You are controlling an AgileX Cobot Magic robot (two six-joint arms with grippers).
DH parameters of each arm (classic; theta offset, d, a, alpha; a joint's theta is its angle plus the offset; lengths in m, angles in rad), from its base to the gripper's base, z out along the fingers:
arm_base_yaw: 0 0.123 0 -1.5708
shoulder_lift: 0.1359 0 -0.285 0
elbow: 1.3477 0 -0.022 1.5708
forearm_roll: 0 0.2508 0 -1.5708
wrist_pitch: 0 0 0.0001 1.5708
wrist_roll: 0 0.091 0 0
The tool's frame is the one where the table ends.
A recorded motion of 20 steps. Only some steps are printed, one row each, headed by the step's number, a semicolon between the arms.
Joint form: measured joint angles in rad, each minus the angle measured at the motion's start. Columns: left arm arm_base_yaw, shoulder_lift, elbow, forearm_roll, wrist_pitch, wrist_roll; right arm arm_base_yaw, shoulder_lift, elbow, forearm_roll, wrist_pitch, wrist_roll.
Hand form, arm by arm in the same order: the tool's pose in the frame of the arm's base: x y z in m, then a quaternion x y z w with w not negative. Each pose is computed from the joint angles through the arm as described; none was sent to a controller.
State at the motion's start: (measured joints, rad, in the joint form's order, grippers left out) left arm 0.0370 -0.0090 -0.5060 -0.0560 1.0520 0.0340; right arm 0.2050 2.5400 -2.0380 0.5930 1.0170 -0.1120
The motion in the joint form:
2: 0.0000 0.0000 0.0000 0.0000 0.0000 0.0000; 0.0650 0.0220 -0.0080 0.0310 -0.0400 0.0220
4: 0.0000 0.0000 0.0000 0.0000 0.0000 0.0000; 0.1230 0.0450 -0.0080 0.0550 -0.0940 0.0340
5: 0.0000 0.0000 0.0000 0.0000 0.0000 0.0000; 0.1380 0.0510 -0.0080 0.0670 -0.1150 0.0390
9: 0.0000 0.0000 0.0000 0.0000 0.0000 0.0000; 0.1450 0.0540 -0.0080 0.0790 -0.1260 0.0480
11: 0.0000 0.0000 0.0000 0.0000 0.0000 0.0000; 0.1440 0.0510 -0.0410 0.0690 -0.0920 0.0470
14: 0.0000 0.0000 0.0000 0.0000 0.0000 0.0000; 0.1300 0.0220 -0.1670 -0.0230 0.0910 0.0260
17: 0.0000 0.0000 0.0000 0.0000 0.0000 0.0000; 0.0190 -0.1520 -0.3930 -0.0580 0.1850 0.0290
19: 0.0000 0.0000 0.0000 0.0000 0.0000 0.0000; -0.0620 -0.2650 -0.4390 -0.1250 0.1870 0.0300
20: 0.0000 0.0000 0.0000 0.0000 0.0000 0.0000; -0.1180 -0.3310 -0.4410 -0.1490 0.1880 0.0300
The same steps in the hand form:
2: -0.0065 -0.0047 0.2797 -0.00010 0.84666 -0.00910 0.53206; 0.4850 0.1800 0.0842 -0.02203 0.96005 0.27367 0.05405
4: -0.0065 -0.0047 0.2797 -0.00010 0.84666 -0.00910 0.53206; 0.4776 0.2088 0.0737 -0.02727 0.95759 0.28089 0.05818
5: -0.0065 -0.0047 0.2797 -0.00010 0.84666 -0.00910 0.53206; 0.4760 0.2165 0.0712 -0.02497 0.95624 0.28489 0.06184
9: -0.0065 -0.0047 0.2797 -0.00010 0.84666 -0.00910 0.53206; 0.4754 0.2205 0.0702 -0.01866 0.95498 0.28940 0.06256
11: -0.0065 -0.0047 0.2797 -0.00010 0.84666 -0.00910 0.53206; 0.4777 0.2214 0.0797 -0.03095 0.95396 0.29147 0.06368
14: -0.0065 -0.0047 0.2797 -0.00010 0.84666 -0.00910 0.53206; 0.4821 0.2144 0.1228 -0.10111 0.95515 0.27195 0.05915
17: -0.0065 -0.0047 0.2797 -0.00010 0.84666 -0.00910 0.53206; 0.4975 0.1577 0.2742 -0.11181 0.92839 0.27856 0.21906
19: -0.0065 -0.0047 0.2797 -0.00010 0.84666 -0.00910 0.53206; 0.4886 0.1091 0.3424 -0.09444 0.91608 0.24114 0.30616
20: -0.0065 -0.0047 0.2797 -0.00010 0.84666 -0.00910 0.53206; 0.4788 0.0784 0.3745 -0.07606 0.90924 0.22104 0.34444

